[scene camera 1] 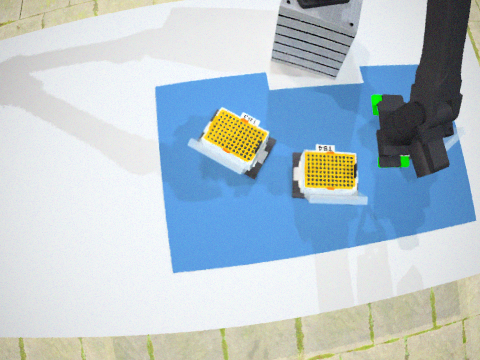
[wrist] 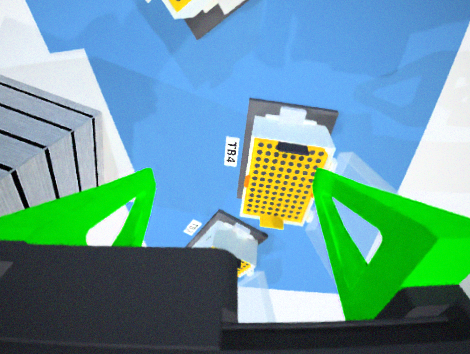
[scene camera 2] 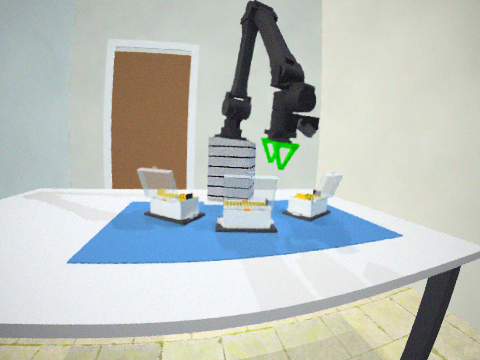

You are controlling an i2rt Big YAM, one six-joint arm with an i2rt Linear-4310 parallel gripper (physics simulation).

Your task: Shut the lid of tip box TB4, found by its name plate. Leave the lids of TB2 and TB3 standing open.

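Frame: origin at the arm's base, x back, y right, z up, level; centimetres.
Seen in the pictures: gripper, fingertip midpoint: (scene camera 1: 378, 137) (wrist: 234, 177) (scene camera 2: 275, 165); arm's base, origin of the base link: (scene camera 2: 230, 139).
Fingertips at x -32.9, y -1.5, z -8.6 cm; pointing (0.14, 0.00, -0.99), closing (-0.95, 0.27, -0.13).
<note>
Pixels of each thing's top centre, then the offset from my fingertips to it. Level surfaces: height alone.
- Tip box TB4, middle of its top: (wrist: 281, 195) (scene camera 1: 332, 168) (scene camera 2: 246, 198) dy +9.6, dx -1.6, dz -8.8 cm
- second box, middle of its top: (wrist: 210, 270) (scene camera 1: 238, 129) (scene camera 2: 177, 193) dy +25.9, dx +12.9, dz -9.6 cm
- third box, middle of its top: (scene camera 2: 306, 194) dy -15.4, dx +2.8, dz -9.6 cm
- blue mat, its level: dz -16.2 cm
- white table, its level: dz -16.5 cm
Tip box TB4 (scene camera 1: 330, 171) (scene camera 2: 246, 218) (wrist: 282, 182), white with a yellow tip rack, stands in the middle of the three boxes; its name plate (scene camera 1: 325, 148) (wrist: 231, 151) is readable. Its clear lid (scene camera 1: 336, 199) (scene camera 2: 265, 186) (wrist: 362, 170) stands open. A second box (scene camera 1: 235, 136) (scene camera 2: 172, 207) and a third box (scene camera 2: 307, 206) (wrist: 200, 10) also have open lids; I cannot surely read their plates. My gripper (scene camera 1: 387, 134) (scene camera 2: 276, 165) (wrist: 234, 177) is open and empty, high above the mat, right of TB4 in scene camera 1. The arm mostly hides the third box there.
The boxes stand on a blue mat (scene camera 1: 225, 225) (scene camera 2: 150, 247) on a white table (scene camera 1: 90, 250) (scene camera 2: 125, 295). The grey ribbed arm pedestal (scene camera 1: 315, 45) (scene camera 2: 231, 167) (wrist: 45, 135) stands behind the mat's back edge. A brown door (scene camera 2: 150, 120) is in the wall behind.
</note>
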